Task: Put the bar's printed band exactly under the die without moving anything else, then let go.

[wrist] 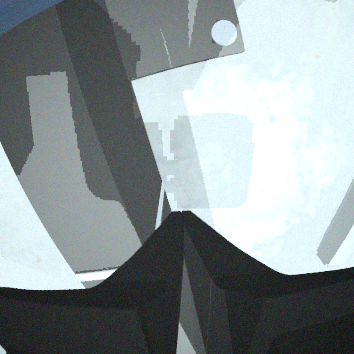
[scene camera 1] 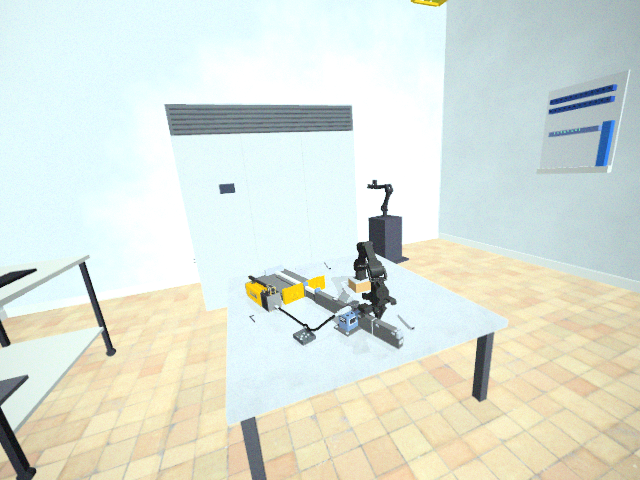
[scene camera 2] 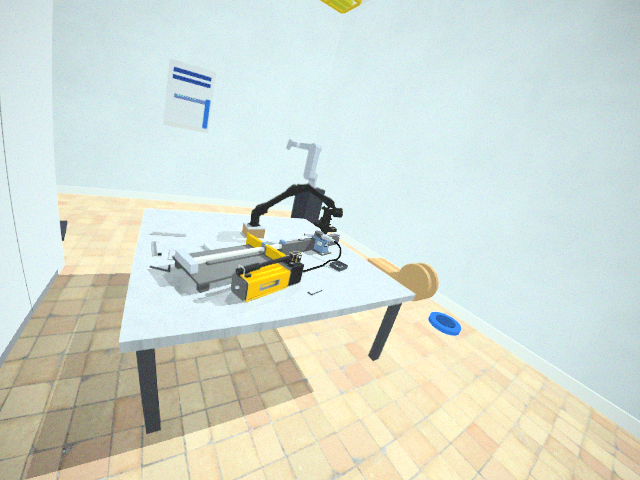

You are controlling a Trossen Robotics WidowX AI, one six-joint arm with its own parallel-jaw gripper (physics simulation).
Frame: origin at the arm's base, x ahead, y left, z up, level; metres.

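Seen in the pictures: gripper, fingertip midpoint: (wrist: pixel 180 219); arm's base, link origin: (scene camera 1: pixel 361 278) (scene camera 2: pixel 254 224).
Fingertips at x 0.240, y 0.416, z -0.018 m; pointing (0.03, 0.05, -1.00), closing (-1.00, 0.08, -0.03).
Note:
Offsets run from my fingertips to a thing's top centre. "pt": to the spot under its first point. Level surfaces: height alone.
The long dark grey bar (scene camera 1: pixel 387 331) (scene camera 2: pixel 303 244) (wrist: pixel 45 195) lies flat through the blue press head @(pt dz +0.011, dx +0.127, dy -0.073 m) (scene camera 1: pixel 347 321) (scene camera 2: pixel 321 242) (wrist: pixel 20 12). A thin pale band @(pt dz -0.006, dx +0.045, dy +0.010 m) (scene camera 1: pixel 372 326) (wrist: pixel 96 274) crosses the bar on the near side of the head in scene view 1. The die cannot be made out; in the wrist view a corner of the blue head shows at top left. My gripper (scene camera 1: pixel 379 316) (scene camera 2: pixel 330 230) (wrist: pixel 180 219) is shut and empty. Its tips are low beside the bar's long side, near the band; whether they touch the bar is unclear.
The press's grey base plate @(dz -0.043 m) (wrist: pixel 150 55) juts out beside the bar. A black control box @(pt dz -0.049, dx +0.313, dy -0.172 m) (scene camera 1: pixel 304 336) (scene camera 2: pixel 338 265) is joined by a cable to the yellow-cased unit @(pt dz +0.024, dx +0.393, dy -0.613 m) (scene camera 1: pixel 258 294) (scene camera 2: pixel 266 283). A thin grey strip @(dz -0.031, dx -0.149, dy +0.037 m) (scene camera 1: pixel 406 321) lies on the table @(dz -0.051 m) (scene camera 1: pixel 289 382) (scene camera 2: pixel 351 299).

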